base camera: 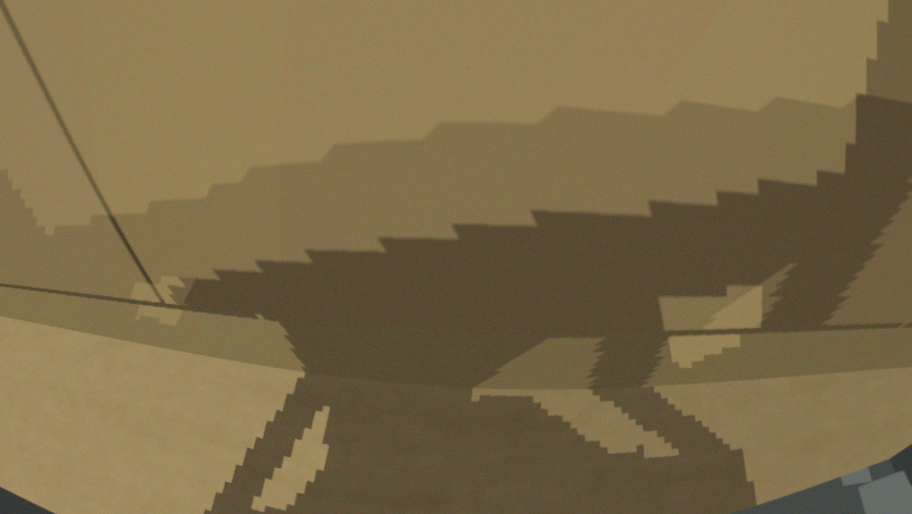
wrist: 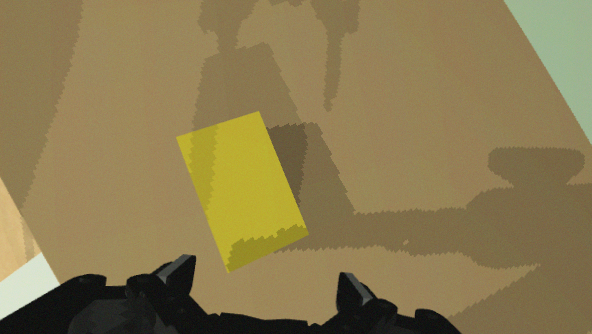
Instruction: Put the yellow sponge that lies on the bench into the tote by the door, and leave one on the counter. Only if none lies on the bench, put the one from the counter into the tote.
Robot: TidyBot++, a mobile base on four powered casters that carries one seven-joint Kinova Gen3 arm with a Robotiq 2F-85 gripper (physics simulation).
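Places are measured from the arm's base along level axes (x down, y ahead, z right), in metres.
Pixels of known places: gripper, fingertip midpoint: [wrist: 267, 280].
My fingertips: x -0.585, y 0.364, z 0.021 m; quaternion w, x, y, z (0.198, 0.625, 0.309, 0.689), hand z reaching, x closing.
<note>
Behind a point stands the place of what it marks.
A yellow sponge [wrist: 242, 192] {z -0.030, x -0.559, y 0.388 m} lies flat on a brown surface [wrist: 425, 110] {z 0.029, x -0.514, y 0.604 m} in the wrist view, turned at a slant, with shadows across its left side and lower end. The frames do not tell whether this surface is the bench or the counter. My gripper [wrist: 267, 280] {z 0.021, x -0.585, y 0.364 m} is open and empty, its two black fingers at the bottom of the wrist view. It is above the surface, apart from the sponge, whose near end shows just ahead of the gap between the fingertips. The tote does not show in either view.
In the base camera view a plain brown panel [base camera: 383, 63] {z -0.027, x 0.114, y 0.259 m} stands close in front, with a wood-coloured floor [base camera: 127, 408] {z -0.331, x 0.396, y 0.292 m} at its foot and broad shadows over both. In the wrist view, the surface's edges show at the upper right and lower left, with pale green beyond the right edge.
</note>
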